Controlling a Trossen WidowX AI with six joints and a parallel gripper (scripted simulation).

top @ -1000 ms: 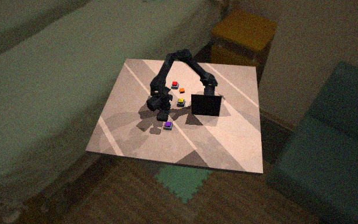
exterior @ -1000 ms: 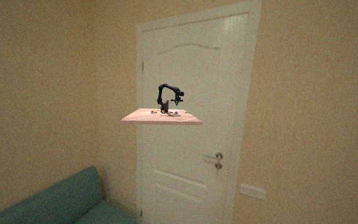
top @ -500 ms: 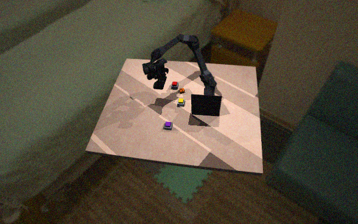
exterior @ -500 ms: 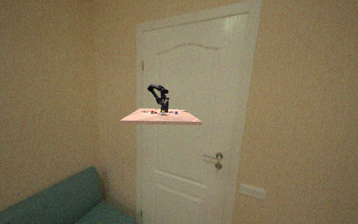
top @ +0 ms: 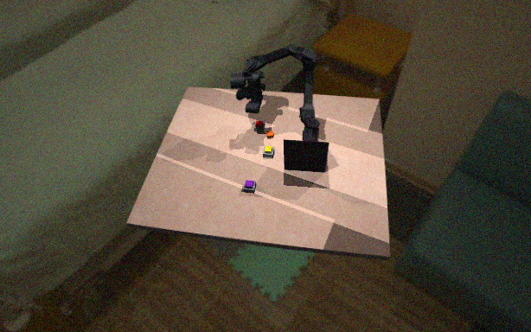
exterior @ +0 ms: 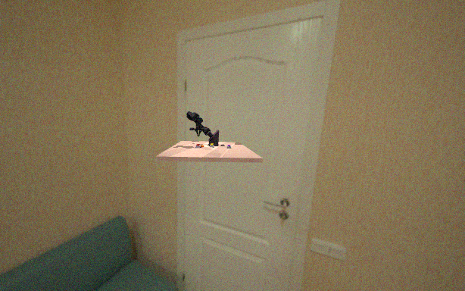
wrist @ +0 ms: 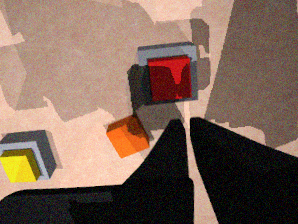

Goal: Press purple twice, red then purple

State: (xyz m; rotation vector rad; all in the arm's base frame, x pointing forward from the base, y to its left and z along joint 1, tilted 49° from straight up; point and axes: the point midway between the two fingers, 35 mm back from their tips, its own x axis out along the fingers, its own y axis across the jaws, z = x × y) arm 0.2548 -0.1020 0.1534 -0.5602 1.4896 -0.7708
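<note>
Now: gripper tip 9 cm above the red button. Also, from my gripper tip: yellow button: 6 cm behind, 16 cm to the left, 9 cm below; purple button: 1 cm ahead, 36 cm to the left, 9 cm below; orange block: 6 cm behind, 5 cm to the left, 12 cm below.
</note>
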